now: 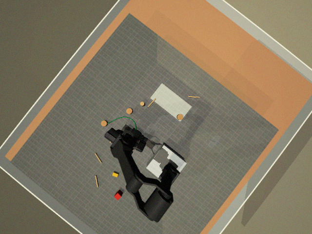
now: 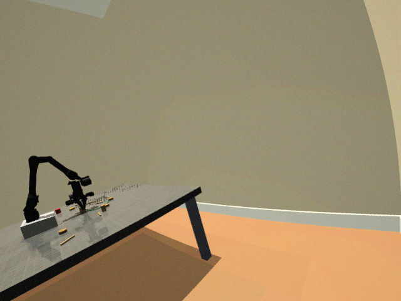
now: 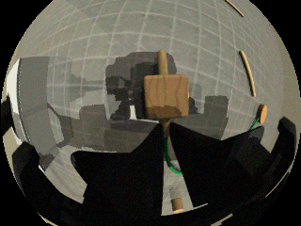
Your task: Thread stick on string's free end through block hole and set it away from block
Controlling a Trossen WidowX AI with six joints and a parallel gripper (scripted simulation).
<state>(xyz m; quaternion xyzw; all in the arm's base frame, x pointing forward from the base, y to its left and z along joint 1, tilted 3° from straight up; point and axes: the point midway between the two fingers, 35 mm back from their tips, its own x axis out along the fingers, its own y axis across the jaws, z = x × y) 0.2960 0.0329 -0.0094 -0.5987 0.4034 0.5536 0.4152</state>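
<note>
My gripper tip is now 1 cm to the right of the thin wooden stick. The rest, counted from my gripper tip: yellow cube (9 cm behind, 25 cm to the left, 1 cm below); then round button (20 cm ahead, 6 cm to the left, 1 cm below); then wooden block (1 cm behind, 3 cm to the left).
</note>
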